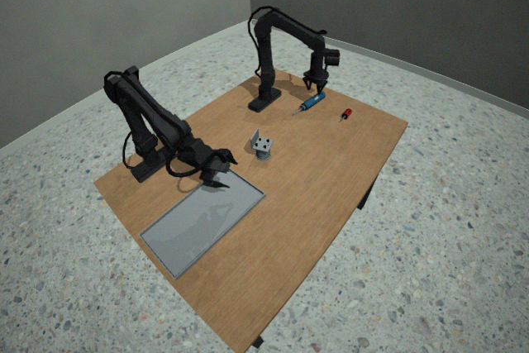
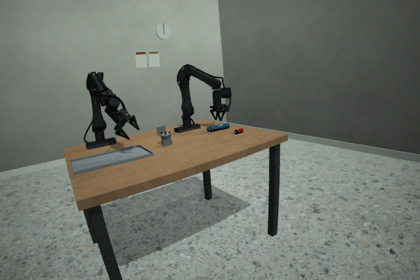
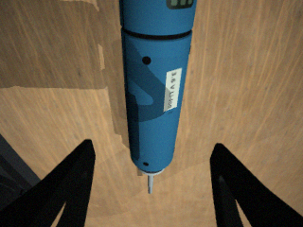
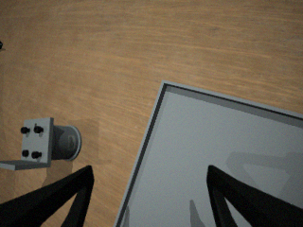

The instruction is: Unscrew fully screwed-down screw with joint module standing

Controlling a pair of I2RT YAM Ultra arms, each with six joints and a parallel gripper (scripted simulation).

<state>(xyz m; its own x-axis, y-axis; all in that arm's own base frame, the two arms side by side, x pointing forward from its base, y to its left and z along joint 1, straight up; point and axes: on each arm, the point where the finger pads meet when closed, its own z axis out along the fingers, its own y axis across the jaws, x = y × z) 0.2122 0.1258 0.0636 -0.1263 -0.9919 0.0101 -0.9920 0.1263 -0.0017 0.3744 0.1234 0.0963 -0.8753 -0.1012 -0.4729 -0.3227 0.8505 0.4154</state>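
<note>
Now: the grey L-shaped bracket 80 mm behind my right hand, 210 mm to the left of it and 50 mm below it. The rest, counted from my right hand: joint module (80 mm behind, 210 mm to the left, 90 mm below); then flat grey tray (140 mm to the right, 110 mm below); then screw (100 mm behind, 210 mm to the left, 50 mm below).
</note>
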